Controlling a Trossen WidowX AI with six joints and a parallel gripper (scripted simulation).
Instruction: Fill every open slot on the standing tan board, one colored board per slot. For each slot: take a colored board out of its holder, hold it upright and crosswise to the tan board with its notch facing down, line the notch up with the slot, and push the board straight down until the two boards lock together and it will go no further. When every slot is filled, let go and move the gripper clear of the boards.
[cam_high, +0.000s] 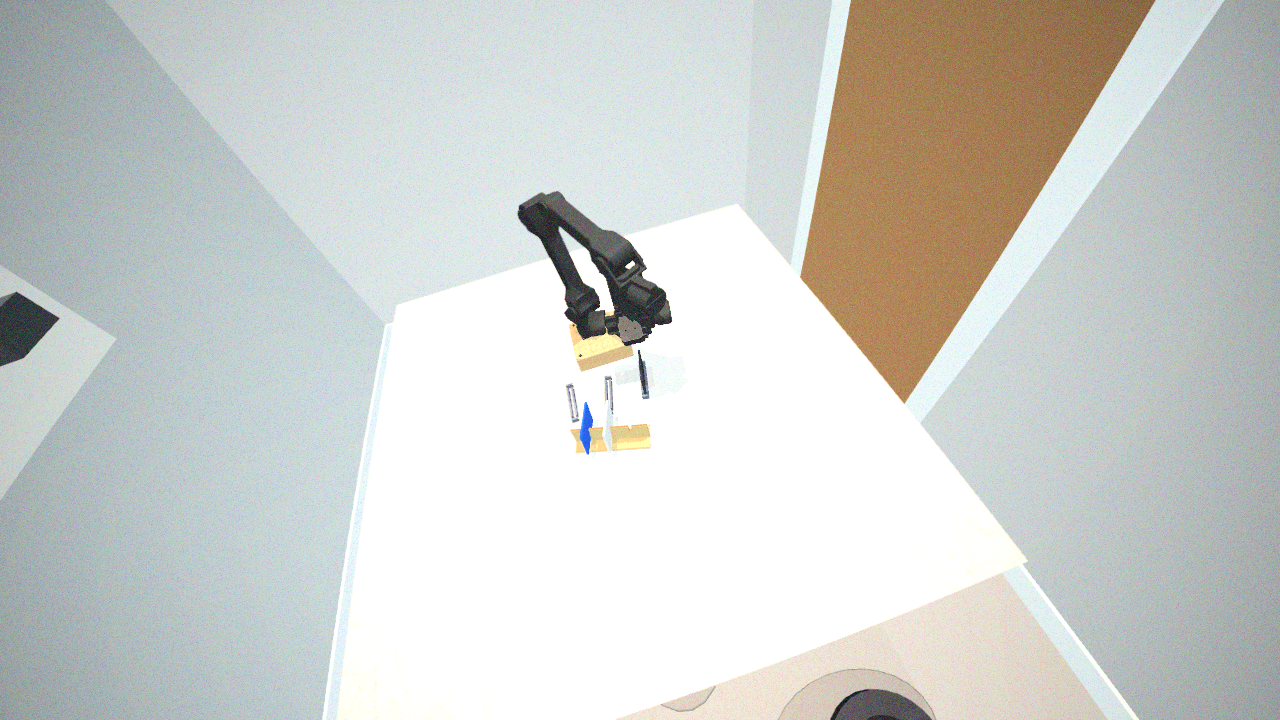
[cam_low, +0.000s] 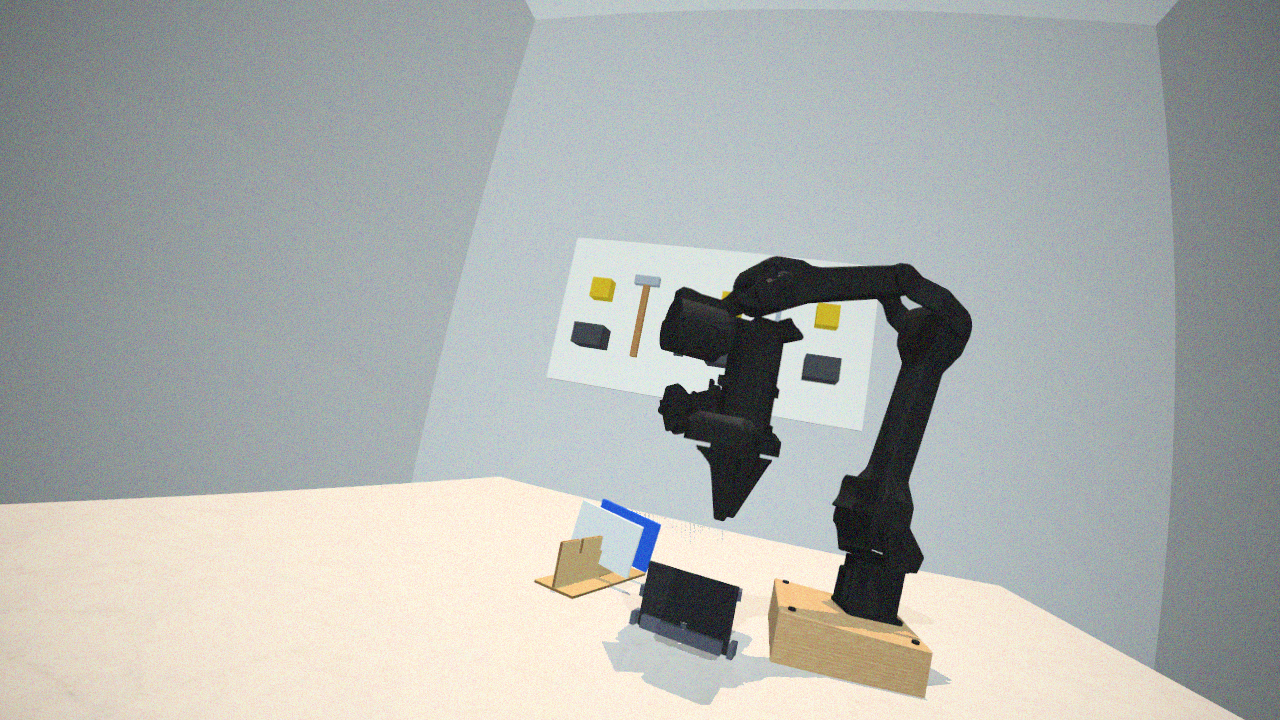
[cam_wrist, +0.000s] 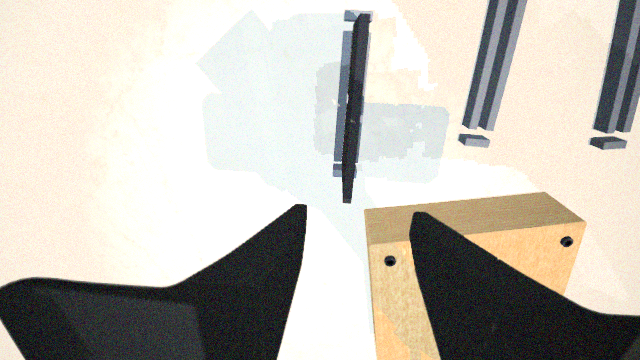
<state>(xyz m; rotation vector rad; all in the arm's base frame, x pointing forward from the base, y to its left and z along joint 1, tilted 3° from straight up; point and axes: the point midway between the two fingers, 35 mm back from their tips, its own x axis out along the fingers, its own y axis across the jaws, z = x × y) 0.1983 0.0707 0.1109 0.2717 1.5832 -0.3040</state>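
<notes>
My gripper tip is 11 cm above the black board, 2 cm short of it and 1 cm to the left of it. The rest, counted from my gripper tip: blue board (19 cm to the right, 11 cm ahead, 8 cm below); then tan board (15 cm to the right, 13 cm ahead, 11 cm below).
</notes>
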